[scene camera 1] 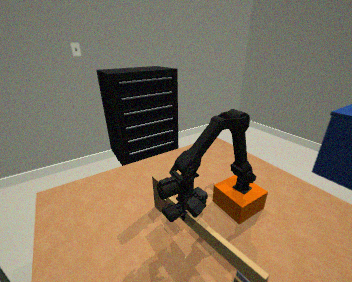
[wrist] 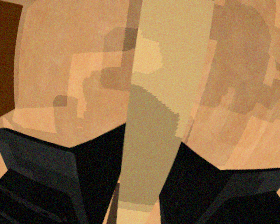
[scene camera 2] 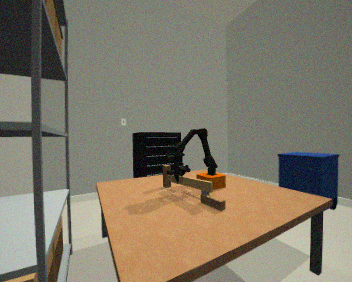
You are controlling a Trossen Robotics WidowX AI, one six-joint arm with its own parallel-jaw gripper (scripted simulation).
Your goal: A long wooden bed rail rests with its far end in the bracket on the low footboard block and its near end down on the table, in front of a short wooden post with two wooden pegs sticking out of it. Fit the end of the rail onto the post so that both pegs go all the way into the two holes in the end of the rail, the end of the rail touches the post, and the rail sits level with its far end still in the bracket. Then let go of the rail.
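A wooden bed rail (wrist: 170, 52) can be seen in the scene, and with it the gripper (scene camera 1: 185, 218), which the wrist view (wrist: 144, 130) shows too.
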